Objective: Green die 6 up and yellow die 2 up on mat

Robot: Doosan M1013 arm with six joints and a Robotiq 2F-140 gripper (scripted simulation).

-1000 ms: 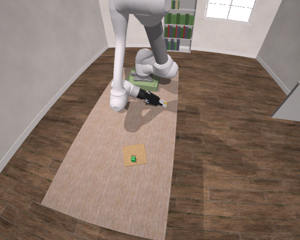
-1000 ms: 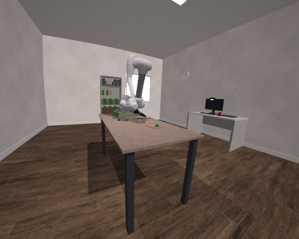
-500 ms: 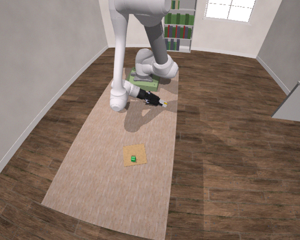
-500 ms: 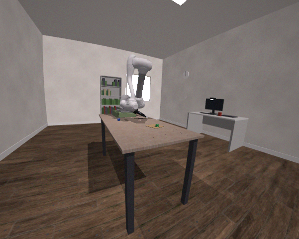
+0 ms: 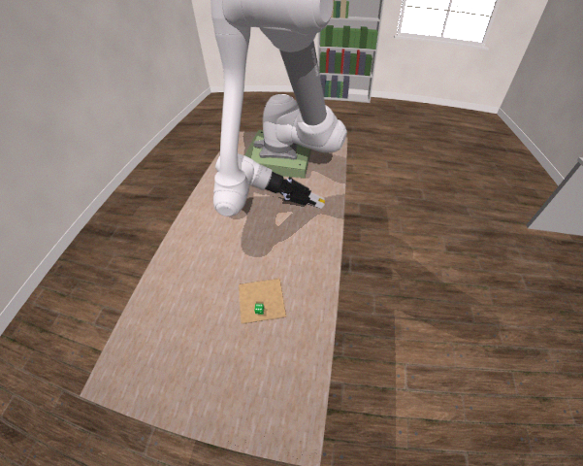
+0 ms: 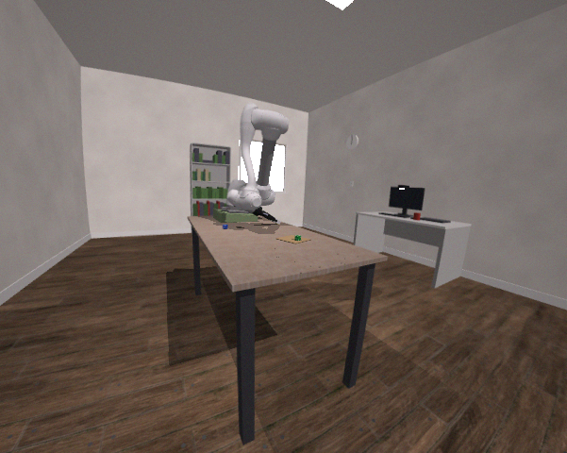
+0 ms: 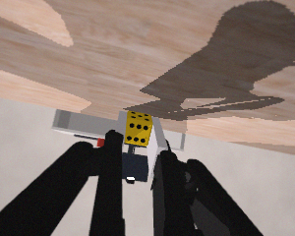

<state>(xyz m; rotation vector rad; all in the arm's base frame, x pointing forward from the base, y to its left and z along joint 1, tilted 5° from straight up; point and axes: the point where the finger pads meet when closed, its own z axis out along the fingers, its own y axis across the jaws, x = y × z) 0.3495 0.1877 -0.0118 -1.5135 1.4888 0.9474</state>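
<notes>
The yellow die lies 2 cm to the left of my hand and 1 cm below it. From my hand the other things lie so: green die 48 cm ahead, 17 cm to the right, 1 cm below; then tan mat 45 cm ahead, 17 cm to the right, 3 cm below; then blue die 40 cm to the right, 2 cm below, 1 cm ahead.
</notes>
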